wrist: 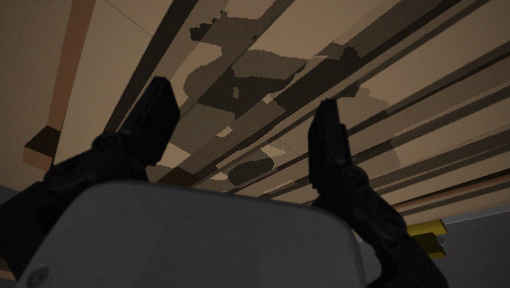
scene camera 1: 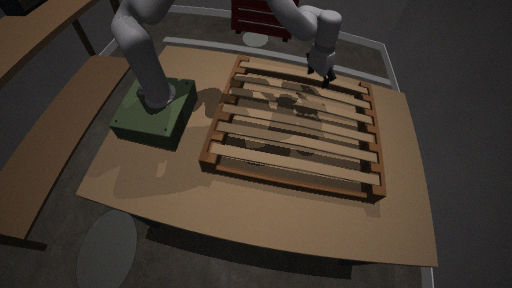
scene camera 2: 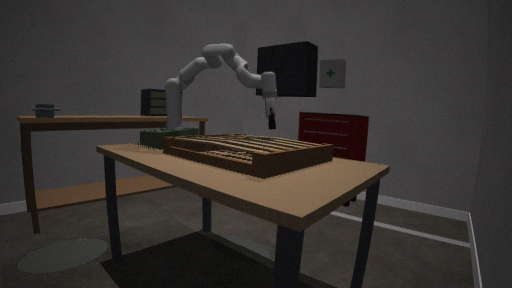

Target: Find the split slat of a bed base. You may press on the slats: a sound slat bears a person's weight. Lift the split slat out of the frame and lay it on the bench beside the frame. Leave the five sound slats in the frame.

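Observation:
The wooden bed frame (scene camera 1: 379, 192) (scene camera 2: 295, 161) (wrist: 71, 65) lies on the bench (scene camera 1: 260, 220) (scene camera 2: 320, 192). Six pale slats lie across it, including the back slat (scene camera 1: 280, 71) (wrist: 100, 75), the second slat (wrist: 200, 55) and the front slat (scene camera 1: 295, 164). All six run from side rail to side rail. No split can be made out; shadows cover the middles of several slats. My gripper (scene camera 1: 319, 78) (scene camera 2: 272, 125) (wrist: 244, 105) is open and empty, pointing down above the back part of the frame, clear of the slats. In the wrist view the second slat passes below and between the fingers.
My arm's green base block (scene camera 1: 155, 117) (scene camera 2: 152, 138) stands on the bench left of the frame in scene view 1. A side table (scene camera 1: 60, 120) stands further left. A red drawer cabinet (scene camera 1: 260, 19) (scene camera 2: 334, 132) stands behind the bench. A yellow object (wrist: 427, 230) shows at the wrist view's lower right.

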